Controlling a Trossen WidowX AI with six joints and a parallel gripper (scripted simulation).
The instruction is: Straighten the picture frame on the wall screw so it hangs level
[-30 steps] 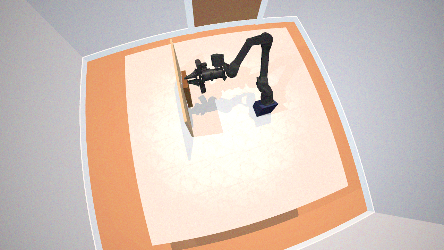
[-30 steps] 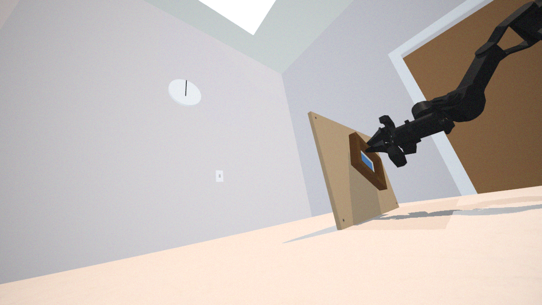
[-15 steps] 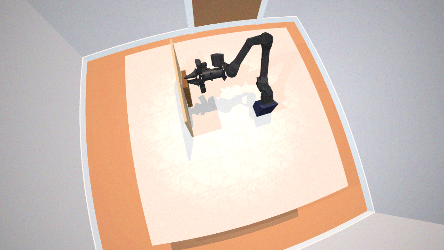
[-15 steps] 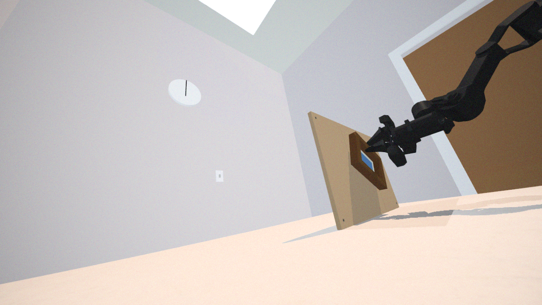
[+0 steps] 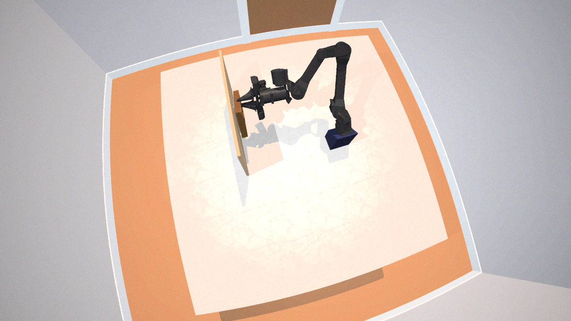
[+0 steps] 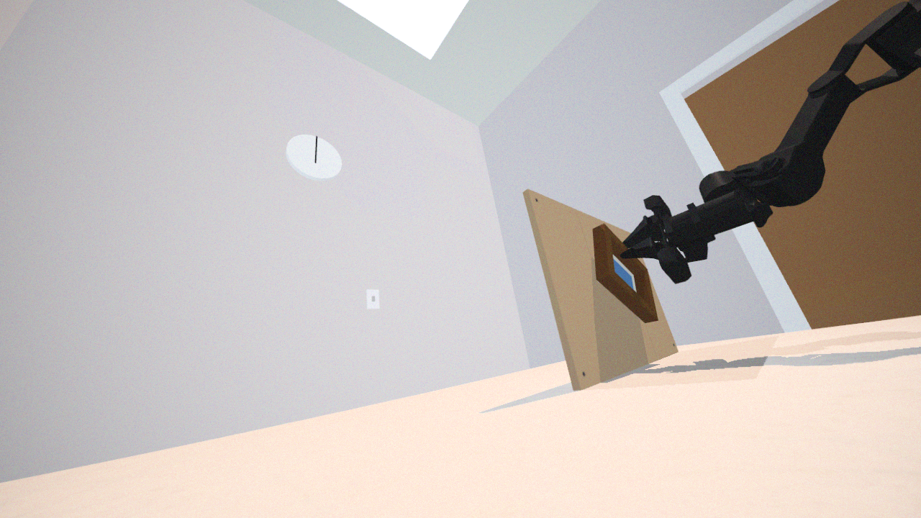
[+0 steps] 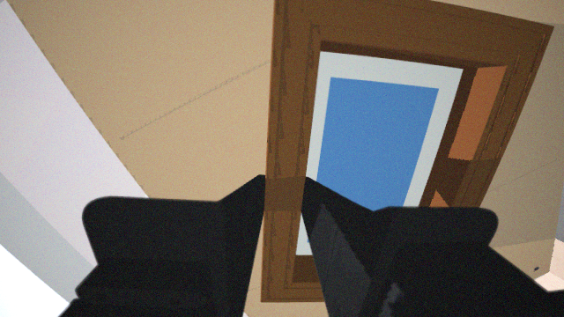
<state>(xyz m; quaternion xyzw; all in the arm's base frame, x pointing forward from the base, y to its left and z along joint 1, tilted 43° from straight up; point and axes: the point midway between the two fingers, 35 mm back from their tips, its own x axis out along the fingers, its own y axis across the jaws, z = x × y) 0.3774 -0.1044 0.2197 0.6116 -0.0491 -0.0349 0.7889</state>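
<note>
The brown wooden picture frame lies 5 cm below my gripper tip, 2 cm to the left of it and 1 cm ahead of it. Round my gripper tip: tan wall board: 6 cm below, 2 cm ahead, 1 cm to the left.
</note>
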